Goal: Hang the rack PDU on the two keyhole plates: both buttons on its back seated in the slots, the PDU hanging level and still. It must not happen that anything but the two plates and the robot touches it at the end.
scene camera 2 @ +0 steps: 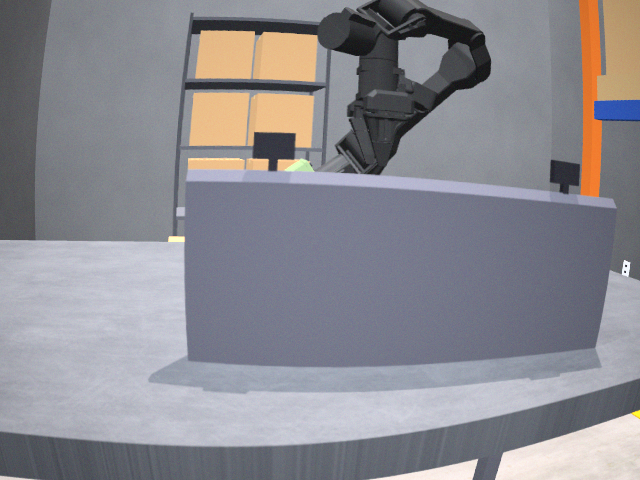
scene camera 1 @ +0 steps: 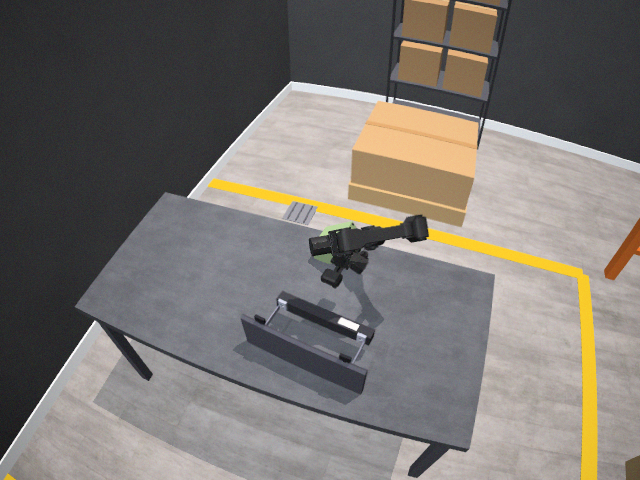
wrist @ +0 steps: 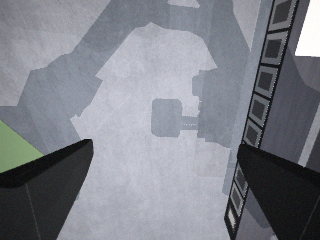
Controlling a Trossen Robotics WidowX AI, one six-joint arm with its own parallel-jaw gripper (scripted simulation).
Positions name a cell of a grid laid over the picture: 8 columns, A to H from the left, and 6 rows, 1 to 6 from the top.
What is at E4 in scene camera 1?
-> The gripper.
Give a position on a rack PDU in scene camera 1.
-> E5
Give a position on a grey panel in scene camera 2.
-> D4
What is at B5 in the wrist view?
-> The gripper.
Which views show the gripper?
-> Scene camera 2, scene camera 1 and the wrist view: all of them.
